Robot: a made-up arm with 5 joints. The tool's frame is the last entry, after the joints.
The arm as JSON. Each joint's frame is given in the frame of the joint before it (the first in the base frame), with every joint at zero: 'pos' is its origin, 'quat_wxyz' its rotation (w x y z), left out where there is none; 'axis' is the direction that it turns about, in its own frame. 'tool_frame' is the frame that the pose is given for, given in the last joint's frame.
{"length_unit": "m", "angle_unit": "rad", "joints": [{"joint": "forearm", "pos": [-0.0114, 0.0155, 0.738], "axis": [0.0, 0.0, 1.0]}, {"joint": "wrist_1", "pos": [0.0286, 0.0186, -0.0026], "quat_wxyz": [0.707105, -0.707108, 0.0, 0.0], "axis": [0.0, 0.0, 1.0]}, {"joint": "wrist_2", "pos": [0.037, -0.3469, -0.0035], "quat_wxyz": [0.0, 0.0, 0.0, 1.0], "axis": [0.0, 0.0, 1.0]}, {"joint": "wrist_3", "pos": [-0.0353, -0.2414, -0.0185], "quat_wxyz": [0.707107, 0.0, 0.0, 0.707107], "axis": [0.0, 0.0, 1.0]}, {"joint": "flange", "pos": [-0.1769, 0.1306, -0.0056], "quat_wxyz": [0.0, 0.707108, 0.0, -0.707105], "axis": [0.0, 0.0, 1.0]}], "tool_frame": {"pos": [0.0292, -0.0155, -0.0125], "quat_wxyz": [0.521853, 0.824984, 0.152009, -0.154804]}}
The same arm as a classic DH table. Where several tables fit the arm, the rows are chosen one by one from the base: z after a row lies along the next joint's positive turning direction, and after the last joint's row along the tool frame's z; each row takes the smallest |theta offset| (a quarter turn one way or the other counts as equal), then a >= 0, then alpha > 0; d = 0 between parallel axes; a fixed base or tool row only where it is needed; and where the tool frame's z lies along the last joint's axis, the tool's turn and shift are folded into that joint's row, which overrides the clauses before.
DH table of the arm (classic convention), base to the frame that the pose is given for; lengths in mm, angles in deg. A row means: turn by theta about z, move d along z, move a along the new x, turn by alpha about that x. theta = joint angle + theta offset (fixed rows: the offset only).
base (fixed): d 0, theta0 -53.67, a -19.2, alpha 0
forearm: d 735.4, theta0 53.67, a 28.6, alpha -90
wrist_1: d 0, theta0 -83.91, a 348.9, alpha 0
wrist_2: d 0, theta0 -14.41, a -244, alpha 0
wrist_3: d -9, theta0 -81.68, a -130.6, alpha 90
flange: d 169.9, theta0 83.92, a -30.7, alpha -114.04
tool (fixed): d 13.5, theta0 153.04, a 0, alpha 0

